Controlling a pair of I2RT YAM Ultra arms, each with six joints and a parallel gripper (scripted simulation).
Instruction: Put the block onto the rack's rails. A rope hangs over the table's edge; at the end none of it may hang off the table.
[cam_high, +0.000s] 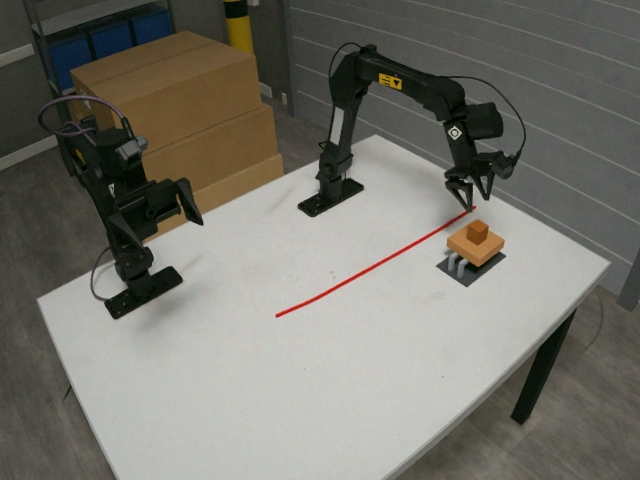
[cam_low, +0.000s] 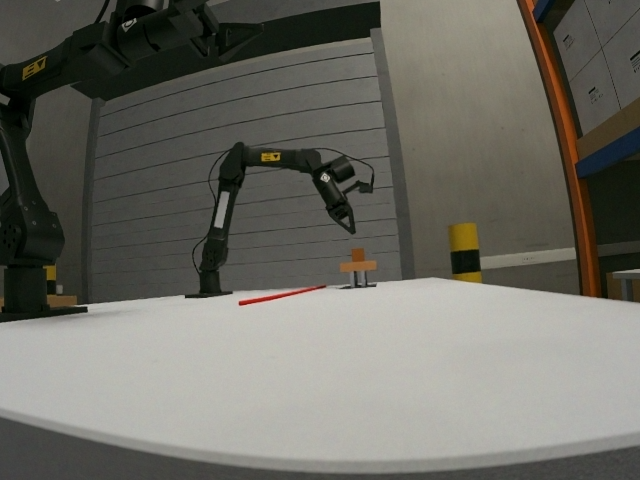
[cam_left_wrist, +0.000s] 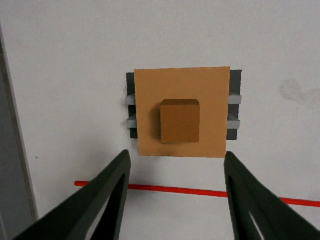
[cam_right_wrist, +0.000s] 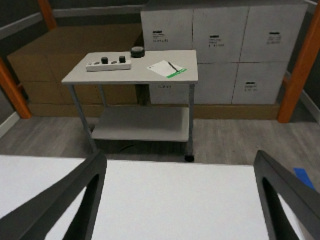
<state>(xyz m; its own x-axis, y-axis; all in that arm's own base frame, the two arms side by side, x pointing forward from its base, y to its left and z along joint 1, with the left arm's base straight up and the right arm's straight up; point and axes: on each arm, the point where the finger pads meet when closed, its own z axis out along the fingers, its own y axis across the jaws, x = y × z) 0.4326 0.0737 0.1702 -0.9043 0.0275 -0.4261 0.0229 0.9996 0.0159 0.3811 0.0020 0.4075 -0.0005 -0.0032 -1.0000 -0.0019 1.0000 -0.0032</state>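
Observation:
Right now the orange block is 90 mm below my left hand and 10 mm ahead of it. The rest, counted from my left hand: rack: 150 mm below, 10 mm ahead.

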